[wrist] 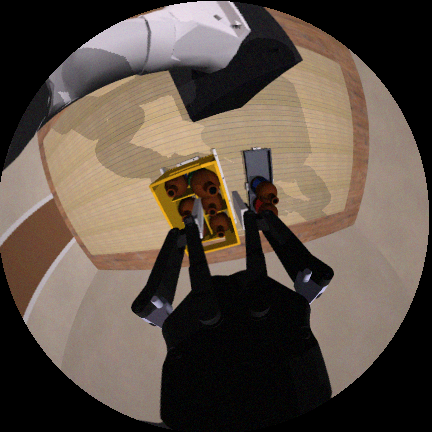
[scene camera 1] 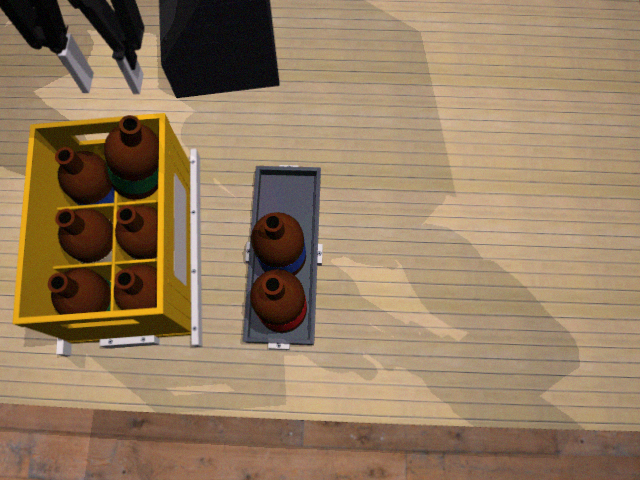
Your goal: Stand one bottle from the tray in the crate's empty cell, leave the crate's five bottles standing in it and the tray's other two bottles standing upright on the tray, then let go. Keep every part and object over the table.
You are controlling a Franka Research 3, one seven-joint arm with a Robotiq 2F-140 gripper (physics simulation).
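The yellow crate (scene camera 1: 41, 227) (wrist: 167, 210) holds brown bottles in all six cells. The green-banded bottle (scene camera 1: 131, 155) (wrist: 202, 181) in its back right cell is upright, looks larger and sits higher than its neighbours; its base is partly hidden, so I cannot tell whether it rests on the crate floor. On the grey tray (scene camera 1: 284, 188) (wrist: 257, 164) a blue-banded bottle (scene camera 1: 277, 238) (wrist: 265, 190) and a red-banded bottle (scene camera 1: 277, 297) (wrist: 268, 209) stand upright. My gripper (scene camera 1: 112, 91) (wrist: 216, 202) is partly open and empty, behind the crate in the scene view, apart from the bottles.
A white strip (scene camera 1: 194, 248) runs along the crate's right side, and a short white strip (scene camera 1: 129, 341) lies at its front. Small white blocks flank the tray. A black block (scene camera 1: 222, 46) (wrist: 215, 100) stands behind the crate and tray. The table's wooden edge (scene camera 1: 310, 444) is at the front.
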